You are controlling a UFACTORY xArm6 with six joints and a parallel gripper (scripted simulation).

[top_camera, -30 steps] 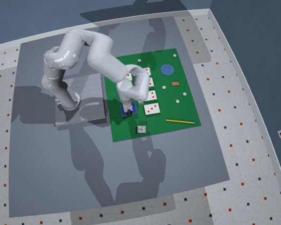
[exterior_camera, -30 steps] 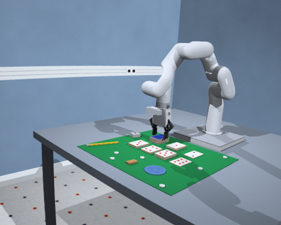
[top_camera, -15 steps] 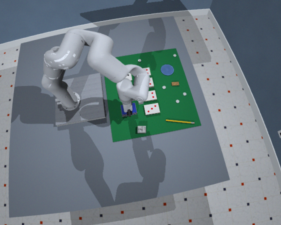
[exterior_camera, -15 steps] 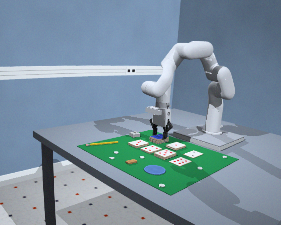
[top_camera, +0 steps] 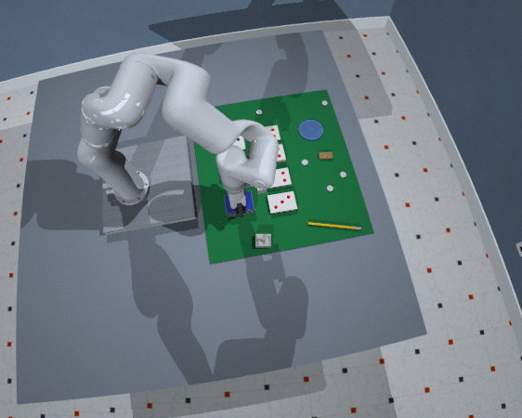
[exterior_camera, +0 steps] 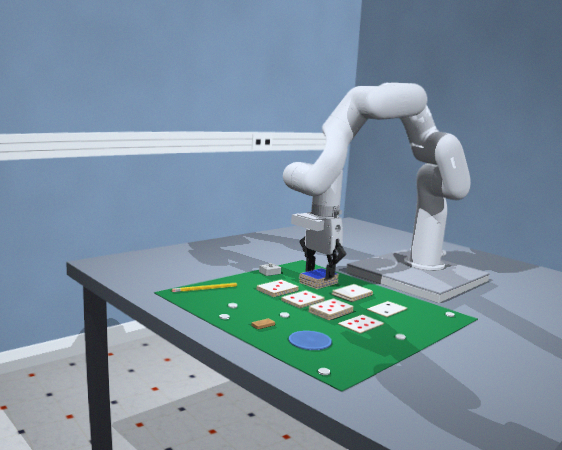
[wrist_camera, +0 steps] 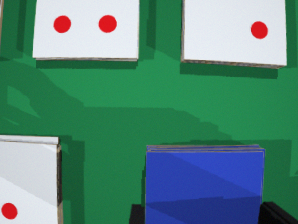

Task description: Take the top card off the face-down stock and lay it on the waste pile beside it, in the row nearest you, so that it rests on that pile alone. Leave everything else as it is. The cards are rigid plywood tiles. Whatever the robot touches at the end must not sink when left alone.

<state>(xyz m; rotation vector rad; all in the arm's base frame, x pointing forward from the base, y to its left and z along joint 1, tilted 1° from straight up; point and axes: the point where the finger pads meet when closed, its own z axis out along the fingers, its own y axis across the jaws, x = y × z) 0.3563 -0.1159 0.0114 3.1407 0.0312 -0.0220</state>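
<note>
The black-dot card lies 10 mm ahead of my hand, 240 mm to the left of it and 40 mm below it. From my hand the other things lie so: pencil: 290 mm ahead, 130 mm to the right, 40 mm below; small box: 60 mm ahead, 140 mm to the right, 20 mm below.
</note>
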